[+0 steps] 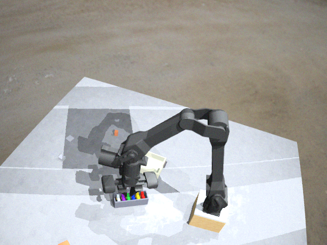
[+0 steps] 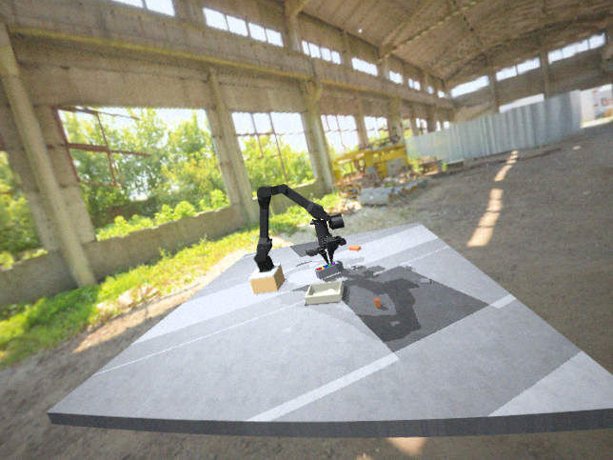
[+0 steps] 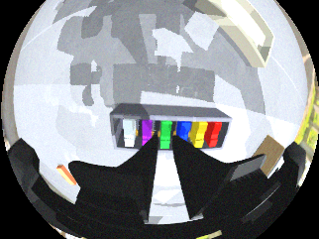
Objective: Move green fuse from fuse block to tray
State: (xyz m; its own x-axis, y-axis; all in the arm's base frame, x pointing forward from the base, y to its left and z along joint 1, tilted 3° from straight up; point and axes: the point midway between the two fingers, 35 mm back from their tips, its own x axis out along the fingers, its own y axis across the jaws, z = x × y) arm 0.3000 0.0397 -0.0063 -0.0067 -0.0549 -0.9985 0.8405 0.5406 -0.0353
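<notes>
Now: gripper tip 20 mm above the green fuse. From my gripper tip the other things lie so: cream tray (10 mm behind, 210 mm to the right, 40 mm below).
</notes>
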